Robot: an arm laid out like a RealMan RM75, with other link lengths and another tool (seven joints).
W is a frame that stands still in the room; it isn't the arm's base.
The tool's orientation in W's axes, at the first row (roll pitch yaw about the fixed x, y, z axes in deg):
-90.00 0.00 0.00
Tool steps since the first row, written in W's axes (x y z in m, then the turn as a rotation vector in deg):
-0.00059 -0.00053 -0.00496 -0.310 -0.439 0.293
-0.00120 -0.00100 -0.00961 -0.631 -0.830 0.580
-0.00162 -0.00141 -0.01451 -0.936 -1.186 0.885
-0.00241 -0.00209 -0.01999 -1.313 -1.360 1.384
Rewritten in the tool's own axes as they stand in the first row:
-0.00059 0.00496 -0.00053 -0.310 -0.293 -0.439
-0.00120 0.00961 -0.00100 -0.631 -0.580 -0.830
-0.00162 0.01451 -0.00141 -0.936 -0.885 -1.186
-0.00241 0.01999 -0.00209 -1.313 -1.384 -1.360

